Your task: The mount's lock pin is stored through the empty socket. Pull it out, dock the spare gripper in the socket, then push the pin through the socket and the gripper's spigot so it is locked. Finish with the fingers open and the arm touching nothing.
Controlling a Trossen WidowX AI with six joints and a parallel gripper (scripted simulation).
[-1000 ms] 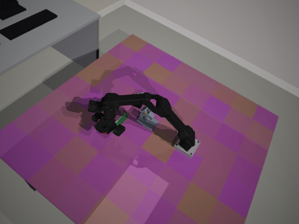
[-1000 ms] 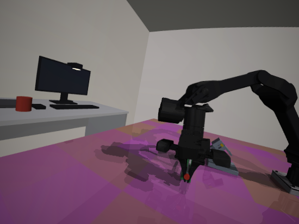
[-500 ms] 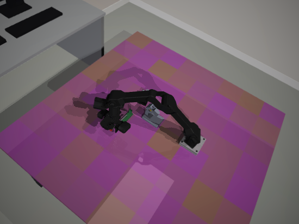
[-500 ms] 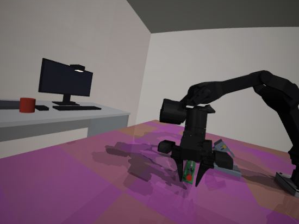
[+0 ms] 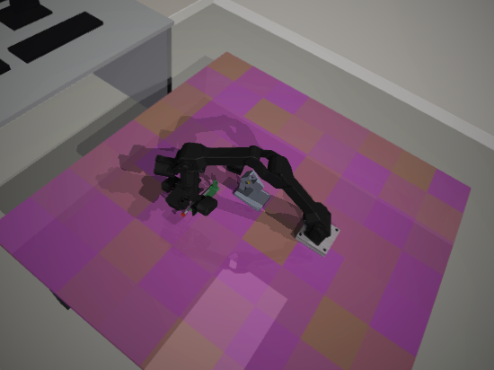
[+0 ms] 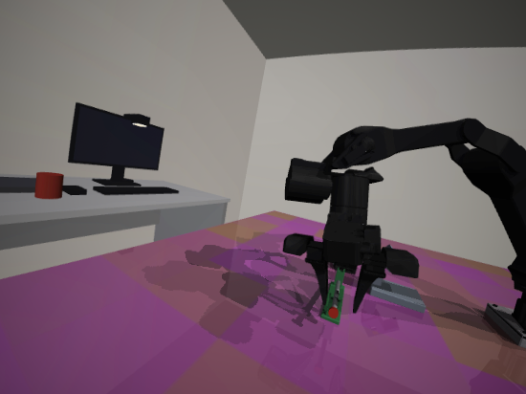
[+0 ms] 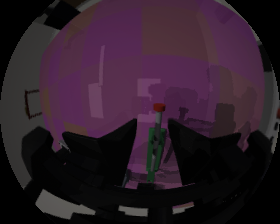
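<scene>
Now: the green cradle 100 mm to the right of my gripper tip, 30 mm ahead of it and 20 mm below it. The rest, counted from my gripper tip: spare gripper: 310 mm to the right, 60 mm ahead, 30 mm below; then grey mount: 230 mm to the right, 60 mm behind, 10 mm above.
</scene>
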